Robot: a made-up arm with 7 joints. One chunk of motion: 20 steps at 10 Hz.
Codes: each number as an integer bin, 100 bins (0 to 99) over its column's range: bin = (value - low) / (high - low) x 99, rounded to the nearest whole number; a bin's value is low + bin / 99 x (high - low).
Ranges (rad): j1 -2.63..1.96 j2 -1.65..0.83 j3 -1.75..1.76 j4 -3.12..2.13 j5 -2..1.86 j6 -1.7..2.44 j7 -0.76..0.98
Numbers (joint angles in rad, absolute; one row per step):
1: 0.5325 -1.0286 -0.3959 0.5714 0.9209 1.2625 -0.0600
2: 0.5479 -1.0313 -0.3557 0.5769 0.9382 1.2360 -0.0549
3: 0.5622 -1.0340 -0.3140 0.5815 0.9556 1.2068 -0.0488
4: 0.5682 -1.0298 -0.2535 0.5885 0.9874 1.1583 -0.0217
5: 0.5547 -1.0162 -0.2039 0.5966 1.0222 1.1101 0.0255
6: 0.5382 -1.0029 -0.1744 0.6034 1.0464 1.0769 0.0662
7: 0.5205 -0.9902 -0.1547 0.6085 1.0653 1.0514 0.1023
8: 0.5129 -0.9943 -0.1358 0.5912 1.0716 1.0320 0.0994
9: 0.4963 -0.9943 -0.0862 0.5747 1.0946 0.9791 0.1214
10: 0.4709 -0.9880 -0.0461 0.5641 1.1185 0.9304 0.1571
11: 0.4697 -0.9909 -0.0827 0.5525 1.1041 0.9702 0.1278
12: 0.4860 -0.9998 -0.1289 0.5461 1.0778 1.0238 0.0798
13: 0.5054 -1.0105 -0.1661 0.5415 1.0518 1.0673 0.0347
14: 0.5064 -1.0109 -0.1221 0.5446 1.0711 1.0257 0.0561
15: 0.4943 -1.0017 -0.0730 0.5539 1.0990 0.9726 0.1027
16: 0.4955 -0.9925 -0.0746 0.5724 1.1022 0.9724 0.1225
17: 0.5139 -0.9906 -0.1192 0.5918 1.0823 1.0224 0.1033
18: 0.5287 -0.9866 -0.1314 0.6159 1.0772 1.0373 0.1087
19: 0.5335 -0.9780 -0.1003 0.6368 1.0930 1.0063 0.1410
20: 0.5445 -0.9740 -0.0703 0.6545 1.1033 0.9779 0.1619
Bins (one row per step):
1: 68 25 38 70 75 71 40
2: 69 25 39 70 75 70 40
3: 69 25 41 70 76 70 40
4: 69 25 42 70 77 68 42
5: 69 25 44 70 78 67 45
6: 68 26 44 70 78 66 47
7: 68 26 45 70 79 66 49
8: 68 26 46 70 79 65 49
9: 67 26 47 70 79 64 50
10: 67 26 48 69 80 63 52
11: 67 26 47 69 80 64 51
12: 67 26 46 69 79 65 48
13: 68 26 45 69 78 66 45
14: 68 26 46 69 79 65 46
15: 67 26 47 69 79 64 49
16: 67 26 47 70 80 64 50
17: 68 26 46 70 79 65 49
18: 68 26 46 70 79 65 49
19: 68 27 47 71 79 65 51
20: 68 27 47 71 80 64 52

